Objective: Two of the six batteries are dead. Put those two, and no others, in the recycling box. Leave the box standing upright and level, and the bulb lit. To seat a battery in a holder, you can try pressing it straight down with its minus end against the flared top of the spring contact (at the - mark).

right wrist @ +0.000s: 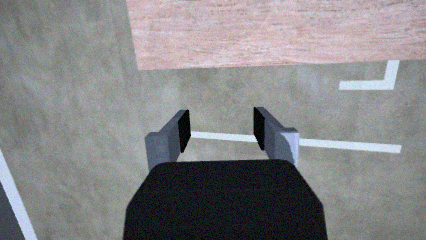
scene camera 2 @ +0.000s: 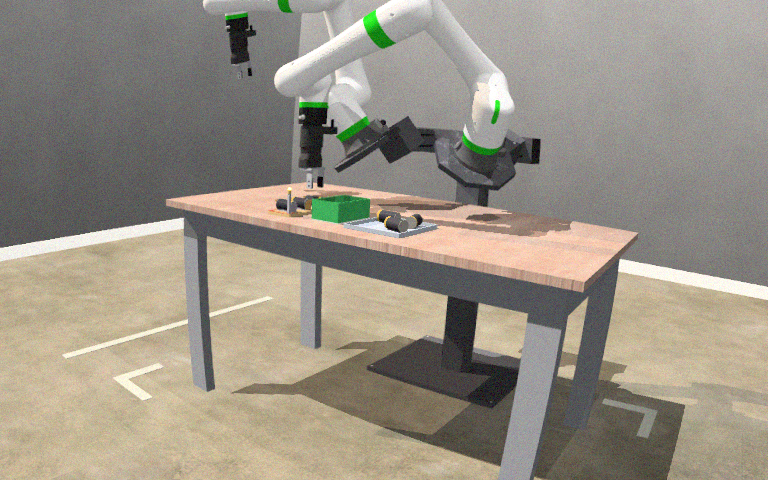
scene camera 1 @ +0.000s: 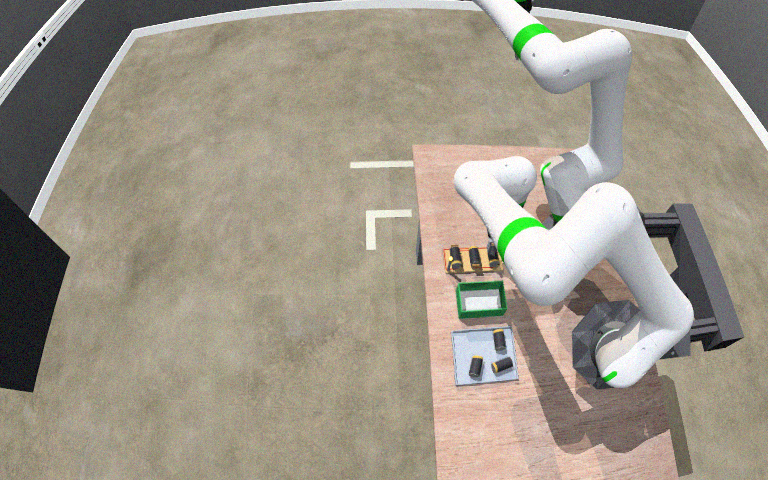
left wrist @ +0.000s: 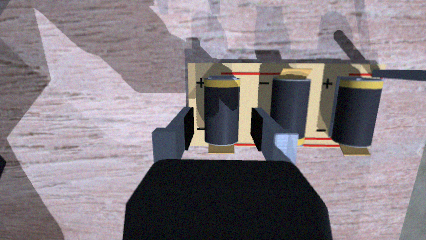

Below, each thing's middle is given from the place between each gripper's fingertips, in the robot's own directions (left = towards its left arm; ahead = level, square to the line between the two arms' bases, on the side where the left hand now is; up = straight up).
Right now the grey tray point(scene camera 1: 466, 343) is 100 mm ahead of my left hand point(scene camera 2: 315, 187), 330 mm to the left of it and 80 mm below it. Also, from my left hand: green recycling box point(scene camera 2: 336, 213): 80 mm ahead, 150 mm to the left, 70 mm below.
Now: right hand 680 mm to the right of the green recycling box, 470 mm above it and 280 mm short of it. The rest, counted from my right hand: grey tray (860 mm to the left, 480 mm below, 300 mm ahead).
